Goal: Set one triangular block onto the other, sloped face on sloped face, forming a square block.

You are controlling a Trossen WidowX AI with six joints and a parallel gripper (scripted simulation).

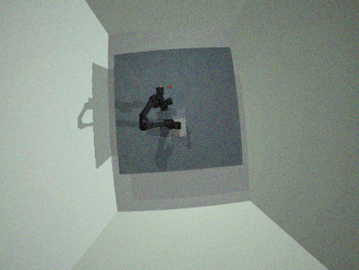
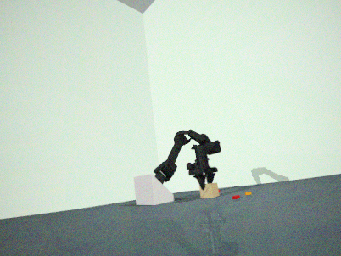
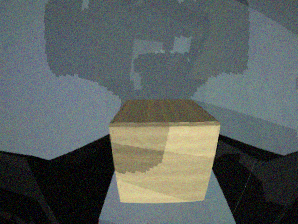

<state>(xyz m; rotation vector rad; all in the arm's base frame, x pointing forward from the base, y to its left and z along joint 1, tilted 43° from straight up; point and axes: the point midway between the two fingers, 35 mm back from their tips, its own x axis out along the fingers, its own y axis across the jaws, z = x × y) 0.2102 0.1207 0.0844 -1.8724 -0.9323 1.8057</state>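
My gripper tip is now 10 mm below the tan triangular block. Also, from my gripper tip: small red piece (200 mm ahead, 70 mm to the right, 40 mm below); small orange piece (200 mm ahead, 30 mm to the left, 40 mm below).
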